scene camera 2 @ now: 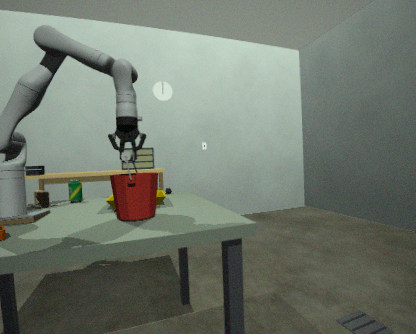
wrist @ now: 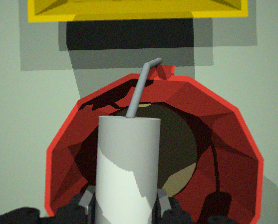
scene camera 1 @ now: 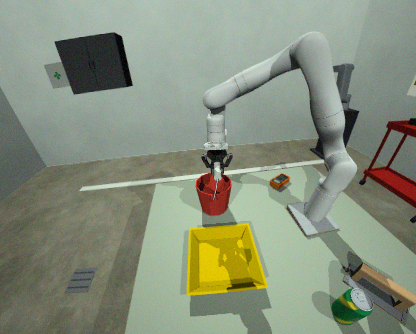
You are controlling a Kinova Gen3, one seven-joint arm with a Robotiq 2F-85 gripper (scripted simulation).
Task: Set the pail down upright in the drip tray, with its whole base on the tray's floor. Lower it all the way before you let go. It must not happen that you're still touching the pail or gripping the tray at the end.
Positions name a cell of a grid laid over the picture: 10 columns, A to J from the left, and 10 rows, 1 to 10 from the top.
Scene:
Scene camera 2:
my gripper: D5
red pail: D7
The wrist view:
my gripper: E10
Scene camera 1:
red pail: E6
drip tray: F8

